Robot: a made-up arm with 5 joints.
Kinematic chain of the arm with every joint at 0, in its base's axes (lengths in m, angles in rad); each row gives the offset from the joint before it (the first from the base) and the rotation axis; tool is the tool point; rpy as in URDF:
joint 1: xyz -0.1 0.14 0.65 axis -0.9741 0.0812 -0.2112
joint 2: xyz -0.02 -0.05 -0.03 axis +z
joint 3: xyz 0 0.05 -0.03 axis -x
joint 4: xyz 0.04 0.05 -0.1 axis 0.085 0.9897 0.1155
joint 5: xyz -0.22 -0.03 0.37 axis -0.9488 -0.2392 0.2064
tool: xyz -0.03 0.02 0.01 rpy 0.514 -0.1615 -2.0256
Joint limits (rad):
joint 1: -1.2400..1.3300
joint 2: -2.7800..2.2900
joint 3: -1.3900..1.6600
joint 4: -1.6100..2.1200
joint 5: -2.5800..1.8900
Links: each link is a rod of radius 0.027 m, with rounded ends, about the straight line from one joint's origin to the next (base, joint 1, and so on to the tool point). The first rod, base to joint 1, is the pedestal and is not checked.
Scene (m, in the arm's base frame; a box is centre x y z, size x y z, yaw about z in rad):
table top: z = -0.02
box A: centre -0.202 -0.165 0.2 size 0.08 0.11 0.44 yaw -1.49
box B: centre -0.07 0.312 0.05 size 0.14 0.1 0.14 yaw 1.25
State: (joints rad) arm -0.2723 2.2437 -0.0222 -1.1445 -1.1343
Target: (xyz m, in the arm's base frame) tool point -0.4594 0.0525 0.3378
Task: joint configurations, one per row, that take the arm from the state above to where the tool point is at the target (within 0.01 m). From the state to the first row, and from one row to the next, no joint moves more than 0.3 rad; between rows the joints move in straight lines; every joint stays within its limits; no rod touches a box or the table.
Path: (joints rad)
1: -0.4416 2.0429 0.1502 -1.1807 -1.0293
2: -0.6109 1.8421 0.3226 -1.2170 -0.9243
3: -0.7803 1.6413 0.4950 -1.2532 -0.8193
4: -0.8676 1.4072 0.3989 -1.1509 -0.8808
5: -0.9549 1.1731 0.3028 -1.0486 -0.9424
6: -1.0422 0.9390 0.2067 -0.9462 -1.0039
7: -1.1295 0.7048 0.1106 -0.8439 -1.0654

